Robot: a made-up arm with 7 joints.
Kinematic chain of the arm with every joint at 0, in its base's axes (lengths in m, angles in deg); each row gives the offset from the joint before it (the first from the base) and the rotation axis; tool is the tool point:
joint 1: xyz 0 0 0.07 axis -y
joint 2: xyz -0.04 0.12 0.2 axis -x
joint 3: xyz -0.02 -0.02 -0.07 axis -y
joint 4: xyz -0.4 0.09 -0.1 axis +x
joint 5: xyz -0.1 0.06 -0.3 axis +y
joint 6: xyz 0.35 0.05 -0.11 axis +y
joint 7: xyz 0 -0.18 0.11 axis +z
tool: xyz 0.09 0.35 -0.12
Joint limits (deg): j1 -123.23..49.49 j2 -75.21..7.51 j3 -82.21..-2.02 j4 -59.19..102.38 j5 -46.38..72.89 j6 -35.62..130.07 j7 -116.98..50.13
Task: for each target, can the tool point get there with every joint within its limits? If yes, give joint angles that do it. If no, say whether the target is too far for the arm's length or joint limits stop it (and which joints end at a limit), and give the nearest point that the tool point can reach.
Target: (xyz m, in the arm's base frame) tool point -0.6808 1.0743 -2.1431
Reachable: no: too far | nearest point -0.4217 0.6375 -1.0507 | short by 1.205 m
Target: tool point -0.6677 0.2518 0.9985
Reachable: yes | joints -61.97 -22.79 -60.74 0.06 54.50 12.97 -78.16
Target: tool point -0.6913 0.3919 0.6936
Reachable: yes | joints 1.94 -49.05 -75.11 17.70 41.25 60.83 22.27
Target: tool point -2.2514 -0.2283 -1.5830
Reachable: no: too far | nearest point -1.1761 -0.0003 -0.6504 | short by 1.442 m
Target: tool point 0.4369 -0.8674 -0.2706
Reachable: no: joint limits stop it (at a limit: joint 1, joint 2, joint 3) | nearest point 0.2051 -0.6207 -0.3221 | short by 0.342 m
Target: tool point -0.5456 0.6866 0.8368
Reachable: yes | joints -24.94 -19.60 -72.67 24.08 63.27 -20.62 -7.20
